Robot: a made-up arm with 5 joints.
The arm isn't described. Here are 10 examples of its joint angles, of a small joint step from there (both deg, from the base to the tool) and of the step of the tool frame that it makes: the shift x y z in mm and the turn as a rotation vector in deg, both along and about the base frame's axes.
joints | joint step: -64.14 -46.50 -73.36 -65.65 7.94 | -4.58 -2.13 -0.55 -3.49 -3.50
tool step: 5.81 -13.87 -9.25 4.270 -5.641 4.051
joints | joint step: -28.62 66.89 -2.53 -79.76 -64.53 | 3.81 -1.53 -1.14 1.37 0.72
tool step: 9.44 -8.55 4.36 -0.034 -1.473 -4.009
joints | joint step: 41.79 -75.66 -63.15 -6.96 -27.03 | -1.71 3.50 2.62 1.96 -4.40
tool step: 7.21 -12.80 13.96 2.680 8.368 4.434
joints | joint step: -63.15 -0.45 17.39 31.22 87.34 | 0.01 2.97 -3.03 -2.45 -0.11
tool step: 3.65 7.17 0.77 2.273 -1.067 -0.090
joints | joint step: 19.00 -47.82 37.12 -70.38 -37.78 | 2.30 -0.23 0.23 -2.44 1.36
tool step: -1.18 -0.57 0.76 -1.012 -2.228 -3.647
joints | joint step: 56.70 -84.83 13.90 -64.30 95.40 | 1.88 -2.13 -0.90 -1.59 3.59
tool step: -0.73 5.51 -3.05 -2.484 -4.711 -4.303
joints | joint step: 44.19 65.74 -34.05 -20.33 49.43 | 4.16 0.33 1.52 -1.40 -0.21
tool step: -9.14 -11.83 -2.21 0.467 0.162 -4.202
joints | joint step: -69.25 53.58 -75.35 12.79 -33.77 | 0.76 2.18 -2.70 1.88 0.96
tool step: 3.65 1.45 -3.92 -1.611 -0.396 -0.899
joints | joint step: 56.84 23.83 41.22 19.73 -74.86 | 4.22 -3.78 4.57 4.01 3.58
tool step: -6.91 5.87 4.43 4.019 2.625 -0.641
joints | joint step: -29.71 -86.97 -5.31 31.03 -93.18 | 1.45 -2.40 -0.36 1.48 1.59
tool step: -3.11 -1.11 -2.38 -0.035 -1.483 -2.852
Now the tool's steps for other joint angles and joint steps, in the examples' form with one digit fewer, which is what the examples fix.
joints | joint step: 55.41 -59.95 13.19 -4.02 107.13 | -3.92 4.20 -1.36 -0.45 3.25
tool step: 3.9 -0.8 1.1 0.66 3.12 1.44
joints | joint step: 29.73 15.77 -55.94 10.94 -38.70 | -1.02 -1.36 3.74 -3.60 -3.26
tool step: -0.8 3.3 -1.2 1.87 -2.45 2.64
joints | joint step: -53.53 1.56 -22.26 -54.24 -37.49 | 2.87 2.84 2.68 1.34 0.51
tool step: 12.3 5.8 -10.8 -5.51 4.09 -3.35
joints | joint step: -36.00 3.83 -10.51 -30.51 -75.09 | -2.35 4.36 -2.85 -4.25 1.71
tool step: 0.6 8.2 0.3 0.59 -2.99 1.28
